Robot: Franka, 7 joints.
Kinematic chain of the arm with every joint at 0, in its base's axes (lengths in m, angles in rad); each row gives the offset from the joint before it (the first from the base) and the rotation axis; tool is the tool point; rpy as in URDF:
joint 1: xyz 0 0 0.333 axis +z
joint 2: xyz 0 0 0 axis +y
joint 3: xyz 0 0 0.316 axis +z
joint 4: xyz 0.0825 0 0 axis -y
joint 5: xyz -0.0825 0 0.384 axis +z
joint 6: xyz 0 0 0 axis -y
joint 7: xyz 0.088 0 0 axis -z
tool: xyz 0 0 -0.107 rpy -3.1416 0 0
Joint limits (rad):
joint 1: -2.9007..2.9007
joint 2: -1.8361..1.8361
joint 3: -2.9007..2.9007
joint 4: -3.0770..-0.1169
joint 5: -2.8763..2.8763
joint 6: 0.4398..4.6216
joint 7: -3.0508..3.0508
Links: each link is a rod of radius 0.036 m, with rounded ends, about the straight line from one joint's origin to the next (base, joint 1, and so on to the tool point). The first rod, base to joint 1, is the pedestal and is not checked.
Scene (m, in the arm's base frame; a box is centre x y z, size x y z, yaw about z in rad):
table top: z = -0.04
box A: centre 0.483 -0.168 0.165 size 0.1 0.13 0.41 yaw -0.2
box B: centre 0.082 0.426 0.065 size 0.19 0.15 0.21 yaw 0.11
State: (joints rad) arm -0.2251 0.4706 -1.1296 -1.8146 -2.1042 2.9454 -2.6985
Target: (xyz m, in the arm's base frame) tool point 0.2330 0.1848 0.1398
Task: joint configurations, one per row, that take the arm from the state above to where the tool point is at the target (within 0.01 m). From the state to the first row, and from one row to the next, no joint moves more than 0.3 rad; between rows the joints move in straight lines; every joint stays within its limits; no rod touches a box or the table.
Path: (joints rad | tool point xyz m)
1: 0.0225 0.2875 -0.8876 -1.8803 -2.0253 2.9477 -2.7084 | 0.4651 -0.4028 0.4203
2: 0.2700 0.1044 -0.6456 -1.9460 -1.9463 2.9499 -2.7183 | 0.5729 -0.1492 0.4652
3: 0.5176 -0.0787 -0.4035 -2.0117 -1.8674 2.9522 -2.7282 | 0.5436 0.1205 0.5327
4: 0.5370 0.0666 -0.3332 -2.2147 -1.9607 3.0984 -2.7183 | 0.4850 0.1799 0.3589
5: 0.5565 0.2120 -0.2629 -2.4177 -2.0540 3.2445 -2.7084 | 0.3733 0.2002 0.2212
6: 0.5759 0.3574 -0.1926 -2.6207 -2.1473 3.3907 -2.6985 | 0.2330 0.1848 0.1398

